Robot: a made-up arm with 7 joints. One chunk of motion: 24 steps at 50 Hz.
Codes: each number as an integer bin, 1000 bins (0 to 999) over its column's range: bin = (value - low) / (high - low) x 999, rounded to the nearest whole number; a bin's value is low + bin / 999 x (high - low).
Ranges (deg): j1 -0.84..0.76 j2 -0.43..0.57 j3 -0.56..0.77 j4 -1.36..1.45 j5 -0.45..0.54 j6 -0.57..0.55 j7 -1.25..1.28
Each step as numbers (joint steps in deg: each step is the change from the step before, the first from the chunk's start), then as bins.
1 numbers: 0.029 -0.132 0.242 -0.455 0.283 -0.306 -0.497
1 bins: 543 298 602 322 740 235 297
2 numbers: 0.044 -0.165 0.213 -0.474 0.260 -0.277 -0.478
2 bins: 552 265 581 315 716 261 305
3 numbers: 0.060 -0.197 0.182 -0.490 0.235 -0.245 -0.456
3 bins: 562 233 557 309 691 290 314
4 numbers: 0.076 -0.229 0.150 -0.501 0.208 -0.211 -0.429
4 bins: 572 201 533 305 664 320 324
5 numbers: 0.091 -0.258 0.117 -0.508 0.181 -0.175 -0.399
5 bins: 581 172 509 303 637 352 336
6 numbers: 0.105 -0.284 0.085 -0.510 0.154 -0.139 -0.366
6 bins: 590 146 484 302 609 384 349
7 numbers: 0.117 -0.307 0.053 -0.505 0.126 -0.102 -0.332
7 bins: 598 123 460 304 581 417 362
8 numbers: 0.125 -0.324 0.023 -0.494 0.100 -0.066 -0.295
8 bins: 603 106 438 308 555 450 377
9 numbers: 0.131 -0.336 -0.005 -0.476 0.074 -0.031 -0.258
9 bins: 606 94 417 314 529 481 392
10 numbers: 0.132 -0.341 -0.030 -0.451 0.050 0.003 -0.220
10 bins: 607 89 398 323 505 511 407
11 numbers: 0.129 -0.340 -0.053 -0.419 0.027 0.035 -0.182
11 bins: 605 90 381 335 481 540 422
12 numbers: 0.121 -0.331 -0.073 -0.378 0.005 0.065 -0.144
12 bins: 600 99 366 349 459 566 437
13 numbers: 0.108 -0.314 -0.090 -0.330 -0.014 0.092 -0.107
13 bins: 592 116 353 366 440 590 451
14 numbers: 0.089 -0.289 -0.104 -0.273 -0.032 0.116 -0.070
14 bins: 580 141 343 386 422 612 466
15 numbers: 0.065 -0.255 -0.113 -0.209 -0.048 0.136 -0.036
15 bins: 565 175 336 409 406 630 479
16 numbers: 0.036 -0.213 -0.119 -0.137 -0.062 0.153 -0.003
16 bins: 547 217 331 435 392 645 492
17 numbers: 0.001 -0.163 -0.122 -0.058 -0.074 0.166 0.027
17 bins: 525 267 329 463 379 656 504
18 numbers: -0.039 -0.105 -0.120 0.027 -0.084 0.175 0.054
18 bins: 500 325 330 493 369 665 515
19 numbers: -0.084 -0.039 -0.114 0.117 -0.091 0.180 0.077
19 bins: 472 391 335 525 362 669 524
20 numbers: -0.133 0.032 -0.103 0.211 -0.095 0.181 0.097
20 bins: 441 462 343 559 358 670 532
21 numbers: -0.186 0.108 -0.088 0.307 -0.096 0.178 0.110
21 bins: 408 537 355 593 357 667 537
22 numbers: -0.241 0.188 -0.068 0.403 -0.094 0.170 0.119
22 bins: 374 617 370 627 359 660 541
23 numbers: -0.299 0.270 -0.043 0.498 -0.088 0.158 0.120
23 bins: 338 699 388 661 365 649 541
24 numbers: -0.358 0.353 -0.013 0.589 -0.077 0.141 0.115
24 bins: 301 782 411 693 376 634 539
